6 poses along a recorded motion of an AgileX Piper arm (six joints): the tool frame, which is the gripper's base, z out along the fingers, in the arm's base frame.
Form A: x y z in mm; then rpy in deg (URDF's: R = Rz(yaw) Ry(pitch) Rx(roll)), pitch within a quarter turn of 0, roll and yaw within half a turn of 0.
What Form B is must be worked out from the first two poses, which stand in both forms.
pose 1, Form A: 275.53 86.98 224.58 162.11 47.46 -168.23
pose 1, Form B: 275.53 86.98 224.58; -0.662 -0.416 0.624; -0.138 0.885 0.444; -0.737 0.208 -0.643
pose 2, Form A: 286.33 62.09 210.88 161.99 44.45 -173.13
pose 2, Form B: 286.33 62.09 210.88; -0.709 -0.329 0.624; -0.085 0.918 0.387; -0.700 0.221 -0.679
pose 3, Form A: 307.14 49.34 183.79 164.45 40.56 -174.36
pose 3, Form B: 307.14 49.34 183.79; -0.756 -0.268 0.597; -0.075 0.942 0.328; -0.650 0.204 -0.732
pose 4, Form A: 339.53 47.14 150.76 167.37 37.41 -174.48
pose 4, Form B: 339.53 47.14 150.76; -0.791 -0.226 0.569; -0.076 0.958 0.275; -0.608 0.174 -0.775
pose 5, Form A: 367.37 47.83 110.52 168.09 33.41 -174.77
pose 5, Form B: 367.37 47.83 110.52; -0.831 -0.202 0.518; -0.076 0.964 0.255; -0.551 0.172 -0.817
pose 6, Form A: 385.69 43.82 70.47 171.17 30.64 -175.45
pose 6, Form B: 385.69 43.82 70.47; -0.858 -0.156 0.490; -0.068 0.979 0.193; -0.510 0.132 -0.850
